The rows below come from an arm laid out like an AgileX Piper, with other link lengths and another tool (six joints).
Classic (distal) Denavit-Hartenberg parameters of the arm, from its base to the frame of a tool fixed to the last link. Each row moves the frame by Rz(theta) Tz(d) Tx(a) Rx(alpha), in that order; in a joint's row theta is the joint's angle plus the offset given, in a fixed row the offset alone. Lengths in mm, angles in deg.
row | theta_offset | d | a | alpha
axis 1 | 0 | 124.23 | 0 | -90
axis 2 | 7.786 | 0 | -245.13 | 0
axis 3 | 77.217 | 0 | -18.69 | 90
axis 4 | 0 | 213.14 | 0 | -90
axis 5 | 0 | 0 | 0 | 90
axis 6 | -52.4 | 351.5 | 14.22 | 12.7
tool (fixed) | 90 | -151.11 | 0 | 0
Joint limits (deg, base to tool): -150..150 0..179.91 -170..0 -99.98..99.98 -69.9..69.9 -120..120
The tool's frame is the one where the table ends.
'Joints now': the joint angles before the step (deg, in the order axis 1, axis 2, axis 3, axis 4, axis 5, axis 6). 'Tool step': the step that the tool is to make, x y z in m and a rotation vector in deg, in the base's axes. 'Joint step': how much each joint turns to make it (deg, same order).
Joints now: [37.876, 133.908, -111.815, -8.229, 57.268, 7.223]
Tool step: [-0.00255, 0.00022, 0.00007, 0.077, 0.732, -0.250]
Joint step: [0.000, 0.000, -0.107, 0.561, 0.643, 0.001]
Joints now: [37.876, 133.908, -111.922, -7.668, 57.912, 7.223]
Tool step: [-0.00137, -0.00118, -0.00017, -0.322, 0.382, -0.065]
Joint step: [0.000, 0.001, -0.001, 0.000, 0.504, 0.001]
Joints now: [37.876, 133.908, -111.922, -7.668, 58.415, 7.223]
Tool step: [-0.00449, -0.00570, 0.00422, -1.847, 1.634, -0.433]
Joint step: [0.001, 0.256, -1.781, -0.316, 3.987, 0.001]
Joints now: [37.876, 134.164, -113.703, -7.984, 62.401, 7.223]
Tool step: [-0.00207, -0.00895, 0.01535, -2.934, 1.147, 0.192]
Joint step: [0.000, 0.111, -4.306, -1.234, 6.851, -0.930]
